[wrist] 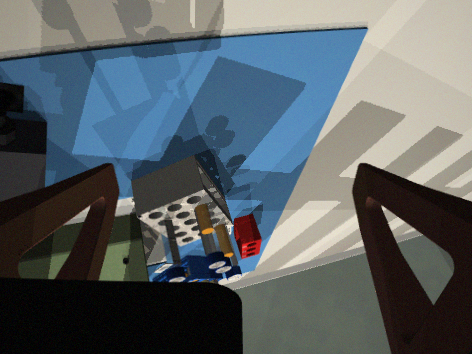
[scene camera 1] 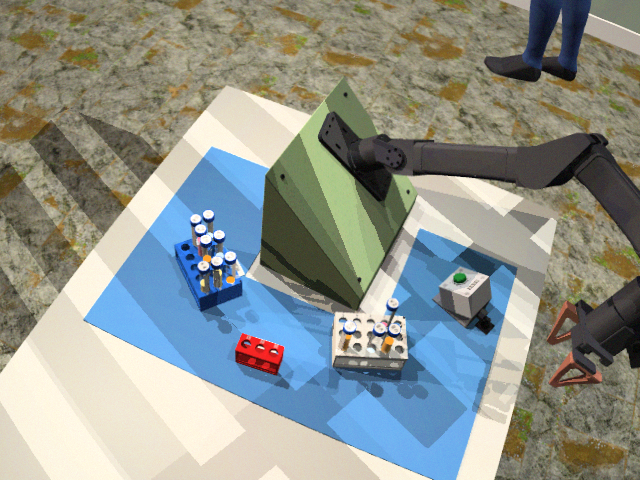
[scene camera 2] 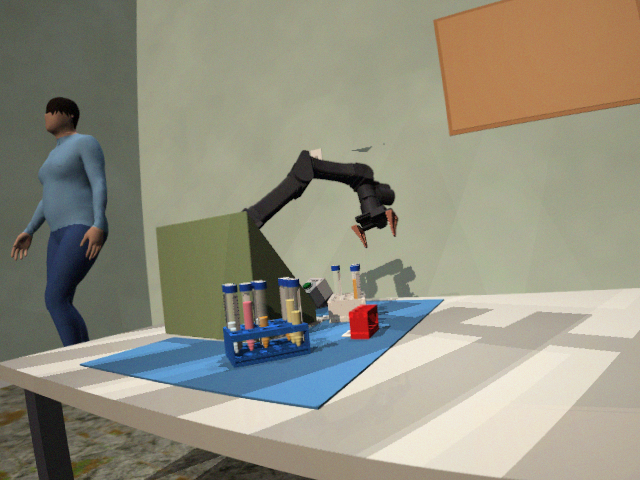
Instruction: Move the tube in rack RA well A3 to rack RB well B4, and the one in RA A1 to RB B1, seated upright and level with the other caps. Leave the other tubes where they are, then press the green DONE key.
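Seen in the pictures: gripper, fingertip midpoint: (wrist: pixel 235 176) (scene camera 1: pixel 550 363) (scene camera 2: pixel 380 242); arm's base, link origin: (scene camera 1: pixel 355 158) (scene camera 2: pixel 214 259).
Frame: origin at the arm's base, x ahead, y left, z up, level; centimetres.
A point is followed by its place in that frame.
My gripper (scene camera 1: pixel 551 362) @(z 0.5, x 30.2, y 42.3 cm) (scene camera 2: pixel 381 241) @(z 0.5, x 30.2, y 42.3 cm) (wrist: pixel 235 176) @(z 0.5, x 30.2, y 42.3 cm) is open and empty, high up and beyond the table's right edge in scene camera 1. A blue rack (scene camera 1: pixel 221 298) @(z -14.9, x 29.9, y -14.8 cm) (scene camera 2: pixel 268 357) @(z -16.3, x 27.7, y -22.4 cm) at the left of that view holds several upright blue-capped tubes. A white rack (scene camera 1: pixel 369 361) @(z -15.5, x 31.7, y 14.6 cm) (scene camera 2: pixel 338 310) @(z -14.1, x 28.6, y 6.7 cm) (wrist: pixel 162 192) @(z -13.5, x 26.1, y 19.3 cm) near the middle holds several more, some with orange contents; one cap (scene camera 1: pixel 392 303) @(z -4.3, x 25.7, y 14.9 cm) stands out at its back. The rack and well labels are unreadable, so I cannot tell RA from RB. The green DONE key (scene camera 1: pixel 459 277) @(z -9.8, x 11.7, y 26.0 cm) (scene camera 2: pixel 307 285) @(z -10.1, x 12.0, y 25.6 cm) tops a grey box (scene camera 1: pixel 473 297) @(z -9.4, x 15.5, y 29.4 cm) (scene camera 2: pixel 320 292) @(z -12.3, x 15.6, y 26.3 cm).
A small red rack (scene camera 1: pixel 258 359) @(z -12.4, x 40.0, y -3.6 cm) (scene camera 2: pixel 364 322) @(z -13.7, x 39.4, y -7.9 cm) (wrist: pixel 247 235) @(z -13.1, x 37.6, y -0.2 cm) with empty wells sits between the larger racks. The green wedge mount (scene camera 1: pixel 310 222) @(z 0.2, x 18.2, y -2.9 cm) (scene camera 2: pixel 206 279) @(z -4.2, x 5.4, y -9.7 cm) rises behind them. A blue mat (scene camera 1: pixel 155 310) @(z -16.8, x 36.0, y -25.6 cm) (scene camera 2: pixel 289 387) @(z -16.8, x 37.0, y -32.5 cm) (wrist: pixel 270 100) @(z -16.8, x 39.7, y 27.5 cm) lies beneath the racks. A person (scene camera 1: pixel 547 41) (scene camera 2: pixel 69 175) stands beyond the table.
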